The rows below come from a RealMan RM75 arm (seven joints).
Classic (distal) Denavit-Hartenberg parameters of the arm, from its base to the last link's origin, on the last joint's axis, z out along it. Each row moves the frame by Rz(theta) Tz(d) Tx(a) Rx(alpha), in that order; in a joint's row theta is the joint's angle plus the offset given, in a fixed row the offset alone. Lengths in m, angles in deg.
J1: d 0.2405; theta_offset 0; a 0; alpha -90
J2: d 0; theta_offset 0; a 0; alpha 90
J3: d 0.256; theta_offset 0; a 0; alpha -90
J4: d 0; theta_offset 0; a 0; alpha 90
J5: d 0.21; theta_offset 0; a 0; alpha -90
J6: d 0; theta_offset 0; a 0; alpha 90
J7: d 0.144; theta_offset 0; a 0; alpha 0
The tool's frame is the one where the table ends.
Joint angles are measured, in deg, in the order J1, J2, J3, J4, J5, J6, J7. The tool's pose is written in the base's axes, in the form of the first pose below.
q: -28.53 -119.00 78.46 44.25 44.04 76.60 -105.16
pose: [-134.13 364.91 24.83], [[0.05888 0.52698 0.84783], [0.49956 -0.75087 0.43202], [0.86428 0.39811 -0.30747]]
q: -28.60 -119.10 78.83 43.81 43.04 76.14 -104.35
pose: [-134.64 365.99 23.93], [[0.04884 0.53166 0.84555], [0.49252 -0.74930 0.44269], [0.86893 0.39483 -0.29845]]
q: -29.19 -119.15 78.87 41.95 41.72 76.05 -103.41
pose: [-137.61 368.50 22.08], [[0.02893 0.54140 0.84027], [0.49040 -0.74019 0.46003], [0.87102 0.39876 -0.28692]]
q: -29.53 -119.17 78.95 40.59 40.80 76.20 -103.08
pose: [-140.14 369.52 20.61], [[0.01262 0.54709 0.83698], [0.49413 -0.73111 0.47043], [0.86929 0.40764 -0.27956]]
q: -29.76 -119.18 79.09 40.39 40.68 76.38 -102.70
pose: [-138.93 369.53 19.91], [[0.01699 0.54289 0.83963], [0.49224 -0.73548 0.46559], [0.87030 0.40539 -0.27973]]
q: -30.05 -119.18 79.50 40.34 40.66 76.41 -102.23
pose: [-136.62 369.47 18.28], [[0.02780 0.53774 0.84265], [0.49106 -0.74159 0.45705], [0.87068 0.40109 -0.28468]]
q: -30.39 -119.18 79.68 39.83 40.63 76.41 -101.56
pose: [-136.20 369.97 16.46], [[0.03538 0.53827 0.84203], [0.48823 -0.74448 0.45540], [0.87200 0.39499 -0.28914]]
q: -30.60 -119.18 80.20 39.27 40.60 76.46 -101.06
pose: [-136.28 369.43 13.27], [[0.04388 0.53930 0.84097], [0.49191 -0.74433 0.45166], [0.86954 0.39386 -0.29795]]
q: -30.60 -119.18 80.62 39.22 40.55 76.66 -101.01
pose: [-135.63 368.29 11.79], [[0.04840 0.53547 0.84317], [0.49637 -0.74544 0.44491], [0.86676 0.39698 -0.30187]]
